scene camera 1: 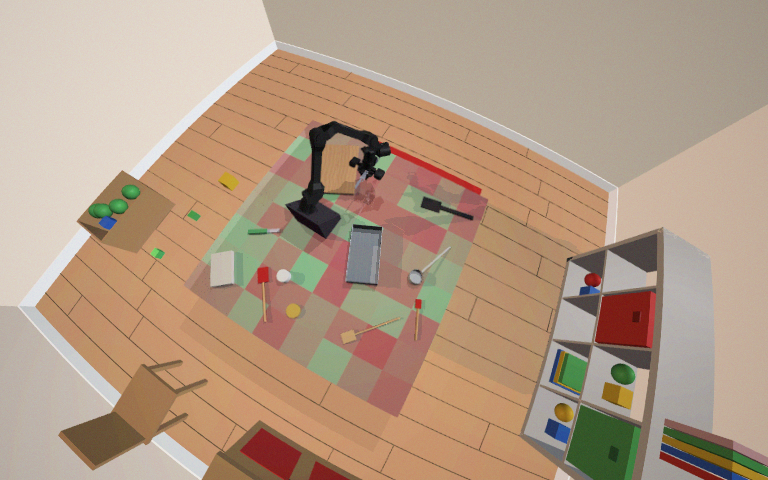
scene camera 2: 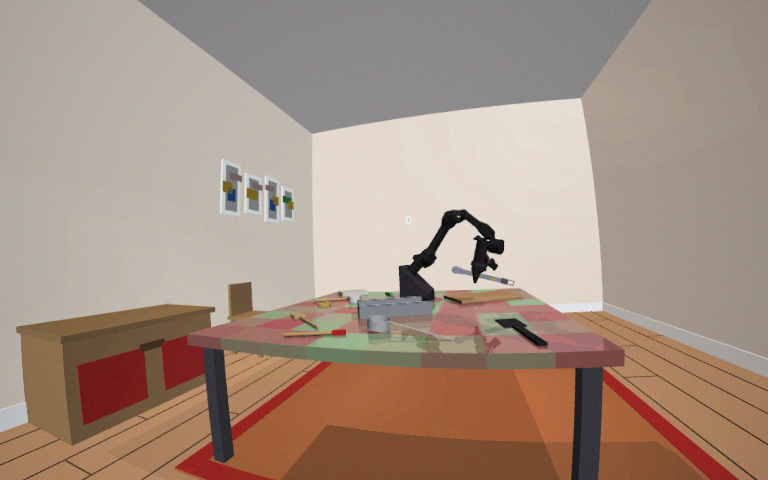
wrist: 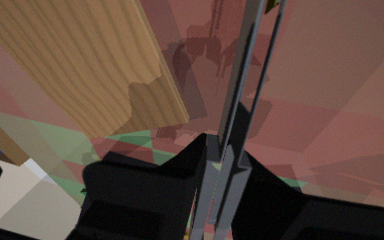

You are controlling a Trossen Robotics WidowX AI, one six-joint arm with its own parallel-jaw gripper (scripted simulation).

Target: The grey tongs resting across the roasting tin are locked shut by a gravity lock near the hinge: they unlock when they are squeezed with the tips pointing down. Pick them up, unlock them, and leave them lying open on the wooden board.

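I see a grey roasting tin point(scene camera 1: 363, 263) that is 1.19 m from the lens. A wooden board point(scene camera 1: 338, 178) is 1.40 m from the lens, and a white block point(scene camera 1: 222, 264) is 1.41 m from the lens. The spots on the white block and the grey roasting tin are 0.76 m apart.
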